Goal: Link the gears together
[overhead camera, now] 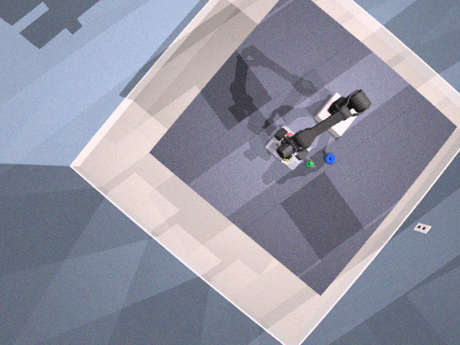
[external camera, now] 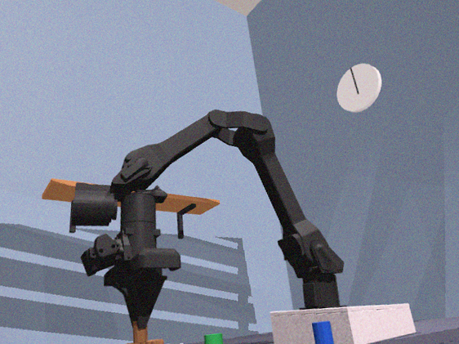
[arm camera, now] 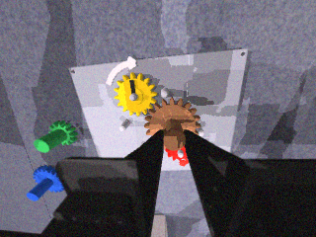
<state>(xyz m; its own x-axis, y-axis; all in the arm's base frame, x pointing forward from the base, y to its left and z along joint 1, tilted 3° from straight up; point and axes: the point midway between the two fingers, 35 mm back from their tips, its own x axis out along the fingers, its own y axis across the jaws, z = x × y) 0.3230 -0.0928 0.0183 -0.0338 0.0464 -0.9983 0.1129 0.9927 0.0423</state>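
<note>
Now: gripper tip 50 mm past the red gear, 40 mm above it and 10 mm to the left of it. The rest, counted from my gripper tip: brown gear 10 mm below; green gear 170 mm to the left, 40 mm below, 10 mm behind; yellow gear 40 mm to the left, 40 mm below, 40 mm ahead.
</note>
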